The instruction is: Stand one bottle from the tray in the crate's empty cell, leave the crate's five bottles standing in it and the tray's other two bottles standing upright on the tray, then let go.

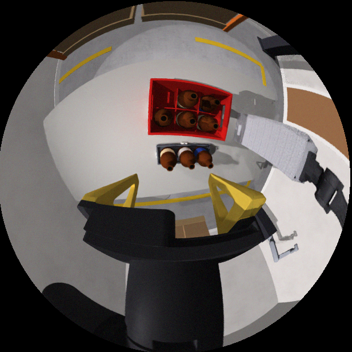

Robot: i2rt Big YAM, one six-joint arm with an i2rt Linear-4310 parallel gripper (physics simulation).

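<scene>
The red crate (190, 134) stands on the table, with five brown bottles standing in its cells; its back left cell is empty. Nearer to me, the dark tray (159, 156) holds three brown bottles upright in a row: one with a cream label (168, 159) at the left, one with a white label (186, 158) in the middle and one with a blue label (203, 157) at the right. My gripper (173, 177) is open and empty, its yellow fingers wide apart on the near side of the tray, above the table and touching no bottle.
A grey block-shaped arm part (277, 145) with black joints reaches in from the right, close to the crate's right side. The pale table (100, 130) lies under crate and tray. A cardboard box (192, 228) shows below, between the fingers. Yellow lines (230, 50) mark the floor behind.
</scene>
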